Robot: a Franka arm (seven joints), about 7 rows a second.
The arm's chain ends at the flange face. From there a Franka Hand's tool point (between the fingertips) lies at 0.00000 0.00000 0.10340 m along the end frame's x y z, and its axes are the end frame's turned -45 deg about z.
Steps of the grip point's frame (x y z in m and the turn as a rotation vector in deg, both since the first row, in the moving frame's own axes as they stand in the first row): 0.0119, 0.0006, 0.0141, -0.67, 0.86, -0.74; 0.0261, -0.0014, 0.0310, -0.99, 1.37, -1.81; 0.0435, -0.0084, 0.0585, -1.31, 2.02, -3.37; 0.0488, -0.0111, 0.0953, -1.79, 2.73, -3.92; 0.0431, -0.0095, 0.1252, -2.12, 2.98, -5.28; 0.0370, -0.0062, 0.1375, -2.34, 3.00, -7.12; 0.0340, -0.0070, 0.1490, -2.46, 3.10, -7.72; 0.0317, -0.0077, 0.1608, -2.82, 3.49, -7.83
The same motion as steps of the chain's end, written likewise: 0.0069, -0.0077, 0.0141, 0.13, 1.08, -0.74; 0.0145, -0.0189, 0.0310, 0.27, 1.67, -1.81; 0.0206, -0.0357, 0.0586, 0.50, 2.35, -3.37; 0.0209, -0.0410, 0.0955, 0.66, 3.20, -3.92; 0.0173, -0.0358, 0.1254, 0.61, 3.61, -5.28; 0.0150, -0.0293, 0.1377, 0.47, 3.78, -7.12; 0.0121, -0.0277, 0.1492, 0.45, 3.93, -7.72; 0.0090, -0.0265, 0.1611, 0.47, 4.46, -7.83
